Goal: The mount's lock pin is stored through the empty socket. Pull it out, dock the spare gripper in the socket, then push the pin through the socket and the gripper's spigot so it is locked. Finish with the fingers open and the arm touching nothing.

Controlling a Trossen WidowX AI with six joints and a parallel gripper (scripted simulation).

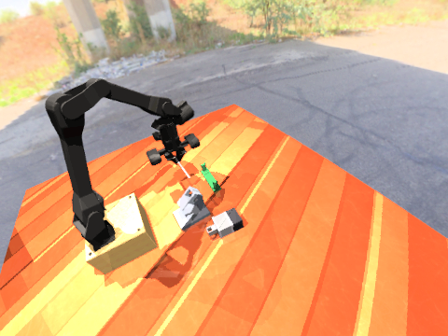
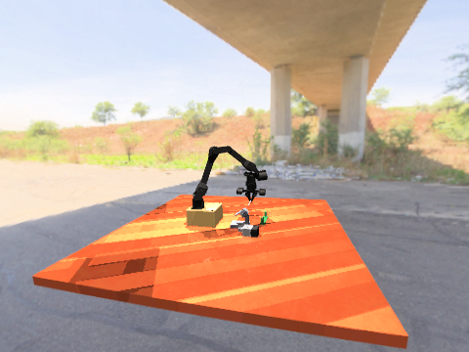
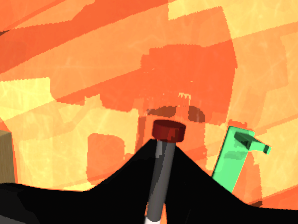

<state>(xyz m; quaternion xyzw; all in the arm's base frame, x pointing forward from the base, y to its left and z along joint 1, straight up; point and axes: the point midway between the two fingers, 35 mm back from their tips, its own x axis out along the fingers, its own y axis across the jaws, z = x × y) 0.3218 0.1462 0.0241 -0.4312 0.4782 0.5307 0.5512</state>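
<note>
Now: the green slanted bar 9 cm ahead of my gripper tip, 8 cm to the right of it and 7 cm below it. From my gripper tip the other things lie so: mount: 17 cm to the right, 4 cm below, 4 cm behind; spare gripper: 29 cm to the right, 7 cm below.
</note>
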